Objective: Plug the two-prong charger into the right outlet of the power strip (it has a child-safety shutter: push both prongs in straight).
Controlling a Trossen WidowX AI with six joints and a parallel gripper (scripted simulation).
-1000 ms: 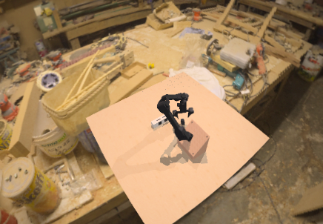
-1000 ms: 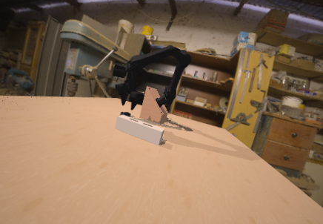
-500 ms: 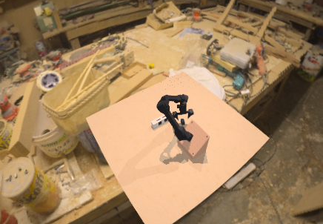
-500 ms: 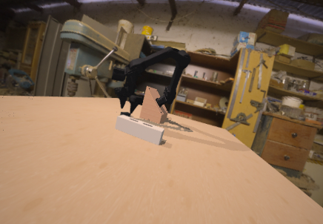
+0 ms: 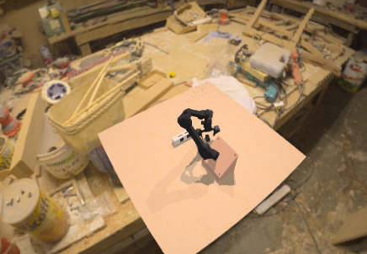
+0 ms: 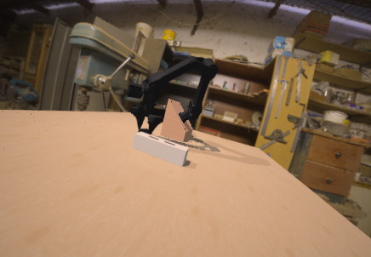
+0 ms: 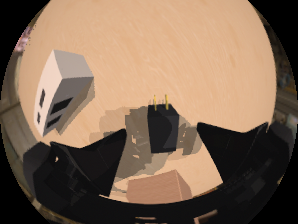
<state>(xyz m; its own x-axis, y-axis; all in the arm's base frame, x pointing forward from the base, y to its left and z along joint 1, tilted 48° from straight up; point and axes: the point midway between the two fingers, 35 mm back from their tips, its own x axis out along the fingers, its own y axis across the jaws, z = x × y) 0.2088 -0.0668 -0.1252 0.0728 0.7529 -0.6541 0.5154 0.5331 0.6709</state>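
The two-prong charger lies 1 cm ahead of my gripper tip, 1 cm to the right of it and 1 cm below it.
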